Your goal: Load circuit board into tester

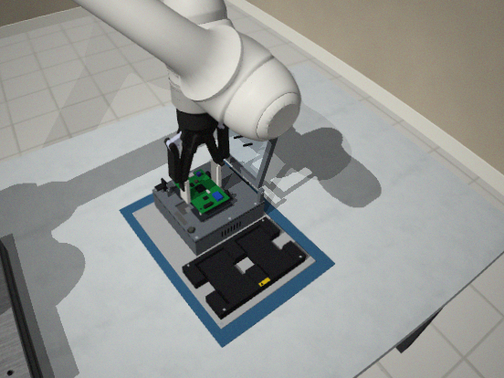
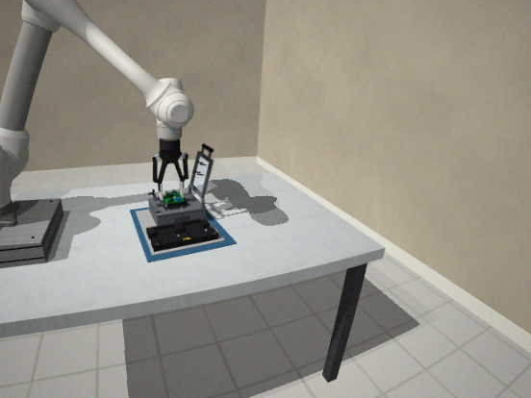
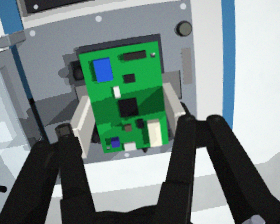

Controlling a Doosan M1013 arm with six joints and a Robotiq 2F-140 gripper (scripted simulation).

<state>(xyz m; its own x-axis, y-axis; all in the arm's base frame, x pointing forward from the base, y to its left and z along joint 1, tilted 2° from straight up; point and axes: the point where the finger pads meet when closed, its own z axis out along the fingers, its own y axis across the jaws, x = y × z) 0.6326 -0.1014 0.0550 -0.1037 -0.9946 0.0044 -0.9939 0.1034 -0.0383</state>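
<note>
The green circuit board lies 20 mm below my hand. From my hand the other things lie so: latch hook 60 mm behind, 60 mm to the left, 20 mm below; then tester lid 120 mm ahead, 10 mm to the right, 70 mm above.
</note>
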